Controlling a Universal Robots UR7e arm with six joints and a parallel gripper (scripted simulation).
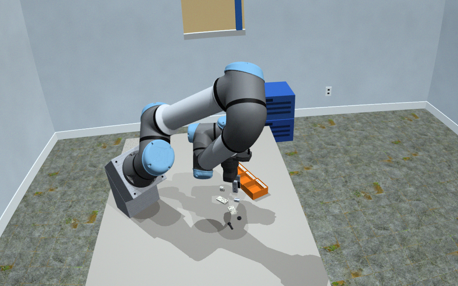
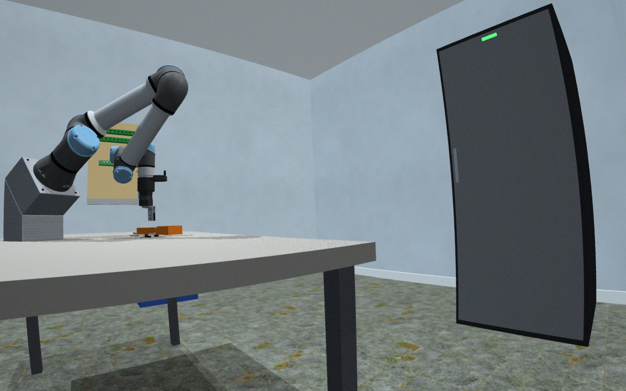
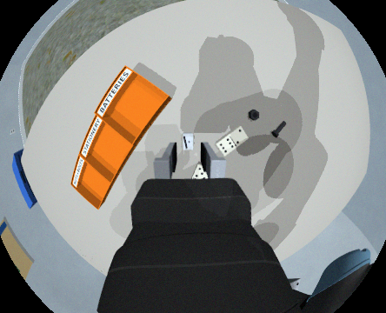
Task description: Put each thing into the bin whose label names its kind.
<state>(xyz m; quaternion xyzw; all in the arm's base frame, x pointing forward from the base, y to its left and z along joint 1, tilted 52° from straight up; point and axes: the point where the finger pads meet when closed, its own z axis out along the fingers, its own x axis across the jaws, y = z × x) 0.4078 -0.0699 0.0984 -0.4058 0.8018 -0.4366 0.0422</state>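
The grey piece is 80 mm below my hand. Also, from my hand: white die: 20 mm behind, 110 mm to the left, 80 mm below; black bolt: 100 mm behind, 130 mm to the right, 80 mm below; black nut: 50 mm behind, 110 mm to the right, 80 mm below.
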